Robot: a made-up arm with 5 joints.
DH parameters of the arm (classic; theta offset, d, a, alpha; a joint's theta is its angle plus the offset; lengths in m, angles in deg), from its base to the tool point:
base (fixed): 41.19 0 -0.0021 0
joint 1: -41.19 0.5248 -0.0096 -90
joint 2: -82.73 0 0.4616 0
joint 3: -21.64 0 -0.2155 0
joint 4: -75.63 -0.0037 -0.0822 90
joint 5: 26.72 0 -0.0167 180
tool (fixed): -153.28 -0.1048 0 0
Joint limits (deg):
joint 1: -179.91..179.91
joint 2: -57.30..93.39
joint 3: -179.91..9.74
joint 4: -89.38..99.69
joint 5: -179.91..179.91
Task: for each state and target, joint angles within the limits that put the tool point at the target. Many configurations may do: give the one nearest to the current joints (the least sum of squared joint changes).
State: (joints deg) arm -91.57 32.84 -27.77 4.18 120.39
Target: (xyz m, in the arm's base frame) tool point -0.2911 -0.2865 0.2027
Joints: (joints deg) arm -133.55 81.37 -52.03 -0.68 117.80
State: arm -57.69 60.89 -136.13 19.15 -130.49
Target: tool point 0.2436 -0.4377 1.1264
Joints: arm -62.08 22.33 -132.44 19.72 -132.89
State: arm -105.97 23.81 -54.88 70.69 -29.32
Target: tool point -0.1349 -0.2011 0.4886
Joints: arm -122.94 46.23 -28.24 73.74 -28.13
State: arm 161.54 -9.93 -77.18 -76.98 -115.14
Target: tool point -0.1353 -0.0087 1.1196
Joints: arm 177.56 -10.96 -66.74 -82.76 -115.30
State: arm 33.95 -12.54 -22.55 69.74 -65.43
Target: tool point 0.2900 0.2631 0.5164
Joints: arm 41.27 37.06 -46.61 54.61 -64.08
